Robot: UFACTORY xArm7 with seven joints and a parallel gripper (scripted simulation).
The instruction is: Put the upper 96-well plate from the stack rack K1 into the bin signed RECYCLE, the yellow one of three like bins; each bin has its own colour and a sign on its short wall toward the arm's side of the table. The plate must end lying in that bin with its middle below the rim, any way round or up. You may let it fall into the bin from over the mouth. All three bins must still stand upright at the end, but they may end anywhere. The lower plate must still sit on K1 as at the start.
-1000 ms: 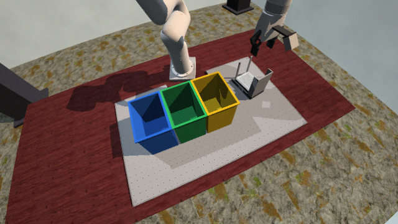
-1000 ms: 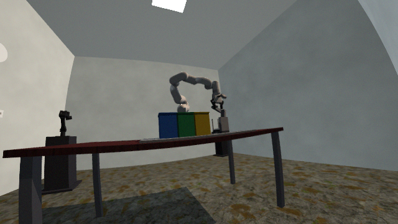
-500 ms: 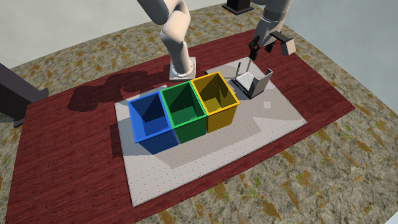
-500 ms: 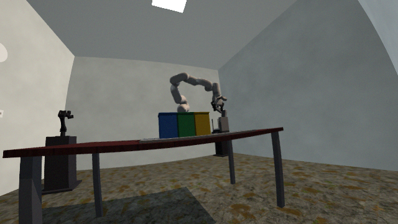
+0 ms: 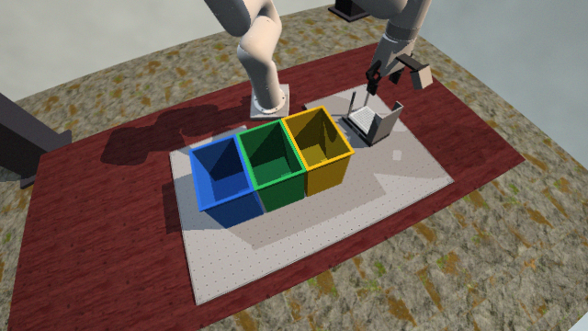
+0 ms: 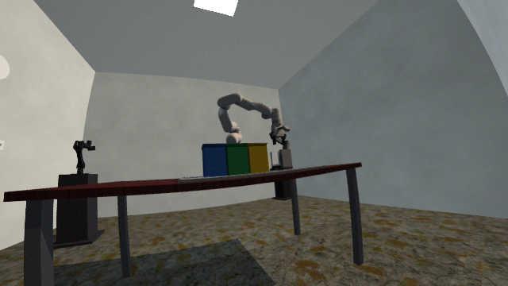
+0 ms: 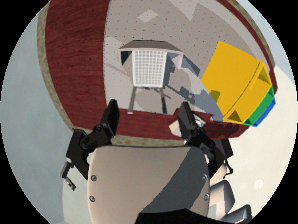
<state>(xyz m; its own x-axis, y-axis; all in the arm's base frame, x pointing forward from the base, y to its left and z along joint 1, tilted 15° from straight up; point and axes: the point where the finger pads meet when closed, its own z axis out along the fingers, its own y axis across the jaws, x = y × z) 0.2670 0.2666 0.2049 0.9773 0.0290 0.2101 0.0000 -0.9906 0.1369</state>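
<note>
The white 96-well plate is 170 mm below my hand. The rest, counted from my hand: dark plate (180 mm below); grey side wall (70 mm ahead, 120 mm below); yellow bin (30 mm ahead, 260 mm to the right, 120 mm below).
</note>
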